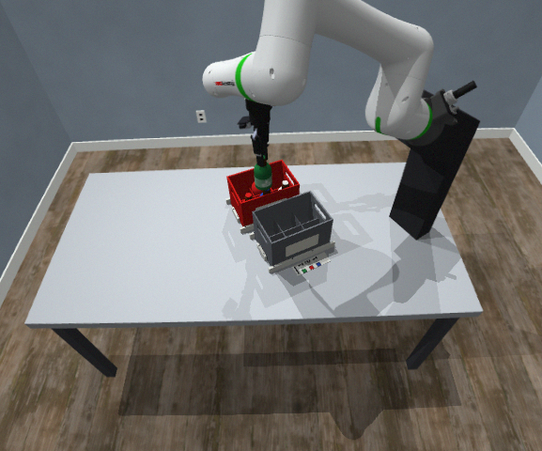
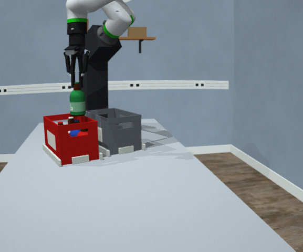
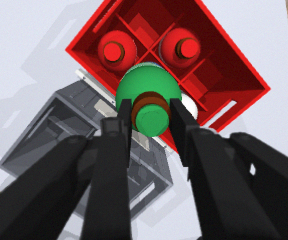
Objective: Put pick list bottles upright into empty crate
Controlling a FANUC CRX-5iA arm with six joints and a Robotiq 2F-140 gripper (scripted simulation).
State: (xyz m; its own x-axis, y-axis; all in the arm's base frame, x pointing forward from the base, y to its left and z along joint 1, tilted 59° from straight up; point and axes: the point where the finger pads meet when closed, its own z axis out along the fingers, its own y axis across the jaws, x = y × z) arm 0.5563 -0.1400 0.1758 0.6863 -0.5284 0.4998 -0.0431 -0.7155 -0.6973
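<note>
Right now my hand is 8 cm above the green-label bottle. Also, from my hand: red crate 2 cm ahead, 4 cm to the right, 27 cm below; red bottle 5 cm ahead, 7 cm to the right, 26 cm below; blue-label bottle 1 cm behind, 1 cm to the right, 26 cm below.
</note>
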